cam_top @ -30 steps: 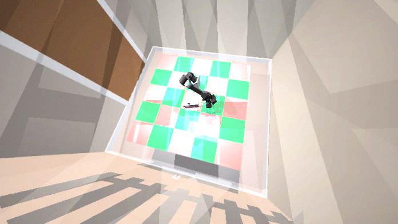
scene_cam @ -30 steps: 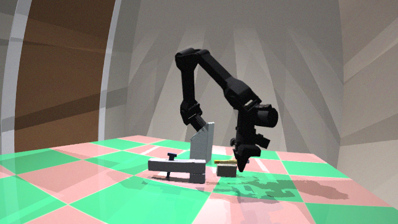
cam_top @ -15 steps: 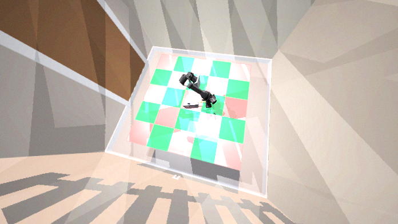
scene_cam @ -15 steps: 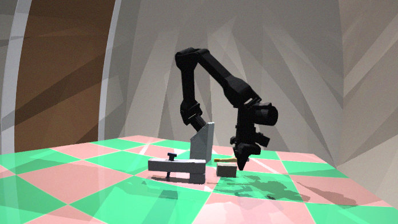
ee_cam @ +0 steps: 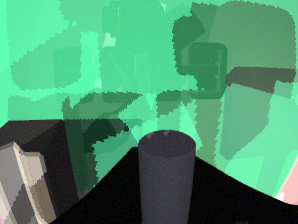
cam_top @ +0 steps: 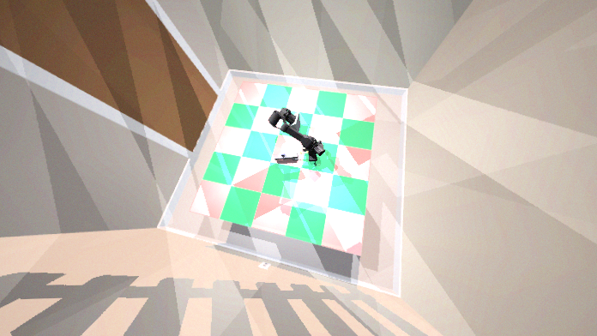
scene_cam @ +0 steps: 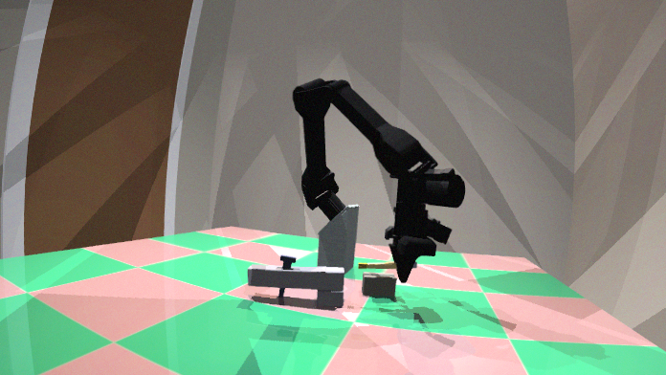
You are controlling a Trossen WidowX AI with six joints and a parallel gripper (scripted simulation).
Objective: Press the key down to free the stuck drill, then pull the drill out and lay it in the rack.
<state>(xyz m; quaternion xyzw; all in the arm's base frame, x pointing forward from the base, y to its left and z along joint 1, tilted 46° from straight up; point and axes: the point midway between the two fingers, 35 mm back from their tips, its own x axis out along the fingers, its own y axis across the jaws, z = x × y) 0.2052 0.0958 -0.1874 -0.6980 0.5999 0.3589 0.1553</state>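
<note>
Now: gripper tip 4 cm to the left of the drill, 3 cm below it and 1 cm short of it. Also, from my gripper tip: rack 6 cm to the right, 5 cm behind, 3 cm below; then key 21 cm to the right, 8 cm ahead.
</note>
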